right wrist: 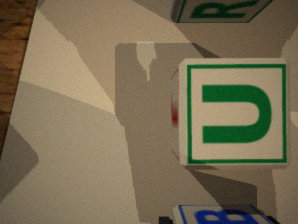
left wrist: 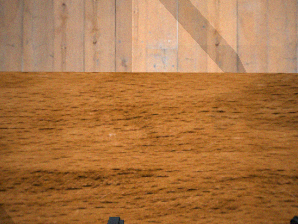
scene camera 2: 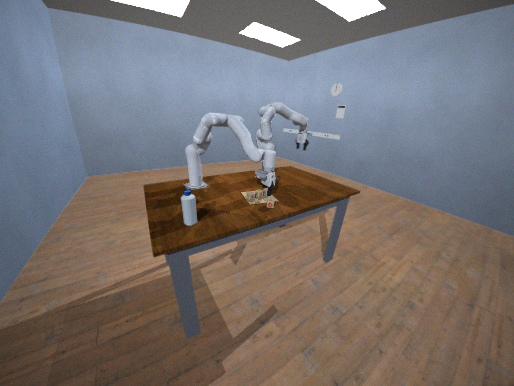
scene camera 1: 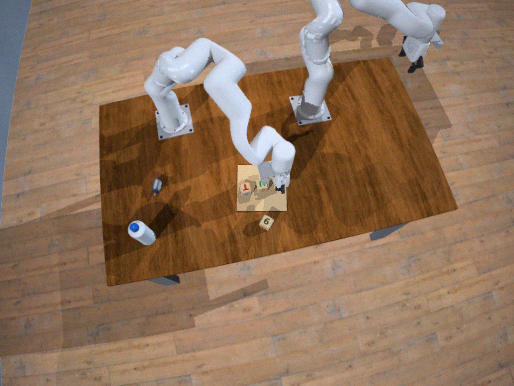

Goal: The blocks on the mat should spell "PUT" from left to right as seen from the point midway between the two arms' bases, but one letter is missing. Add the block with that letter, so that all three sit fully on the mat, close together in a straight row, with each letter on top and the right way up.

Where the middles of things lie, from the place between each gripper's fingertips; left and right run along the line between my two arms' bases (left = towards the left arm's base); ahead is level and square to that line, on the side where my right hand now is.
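The pale mat [scene camera 1: 271, 200] is 670 mm to the right of my left hand, 410 mm ahead of it and 250 mm below it. As for the U block [right wrist: 226, 113], my left gripper is 410 mm short of it, 670 mm to the left of it and 220 mm above it.
The mat is 7 cm to the right of my right hand, 1 cm ahead of it and 2 cm below it. With the block, my right hand is 7 cm to the left of it and 1 cm short of it. Going by its middle, the block is nearer to my right hand than to my left gripper.
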